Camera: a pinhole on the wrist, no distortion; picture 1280 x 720 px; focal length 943.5 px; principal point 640.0 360.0 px. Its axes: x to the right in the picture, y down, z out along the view. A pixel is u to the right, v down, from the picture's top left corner.
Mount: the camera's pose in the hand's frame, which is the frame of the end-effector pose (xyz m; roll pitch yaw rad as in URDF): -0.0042 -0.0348 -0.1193 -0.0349 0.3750 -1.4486
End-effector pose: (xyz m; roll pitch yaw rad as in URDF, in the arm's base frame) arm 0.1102 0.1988 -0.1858 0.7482 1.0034 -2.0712
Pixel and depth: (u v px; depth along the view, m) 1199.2 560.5 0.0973
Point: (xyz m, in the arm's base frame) 0.1033 0.2981 -0.2754
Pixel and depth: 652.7 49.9 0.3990
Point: -0.1643 0.3636 -0.0732
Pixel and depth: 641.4 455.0 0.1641
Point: 0.0408 0.2583 -0.2277
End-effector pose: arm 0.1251 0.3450 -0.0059 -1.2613 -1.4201 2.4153
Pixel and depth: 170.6 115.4 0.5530
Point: -0.0651 -0.1241 -0.1153
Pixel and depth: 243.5 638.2 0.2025
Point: 0.0971 0.2532 0.0622
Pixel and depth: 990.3 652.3 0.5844
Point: 0.3407 -0.1068 0.3130
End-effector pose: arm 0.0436 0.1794 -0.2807 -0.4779 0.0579 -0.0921
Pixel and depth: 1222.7 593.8 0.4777
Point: 0.2212 -0.1514 0.1100
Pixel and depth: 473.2 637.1 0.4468
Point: 0.2191 0.2181 0.0430
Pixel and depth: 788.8 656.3 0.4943
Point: 0.2541 0.0668 0.1008
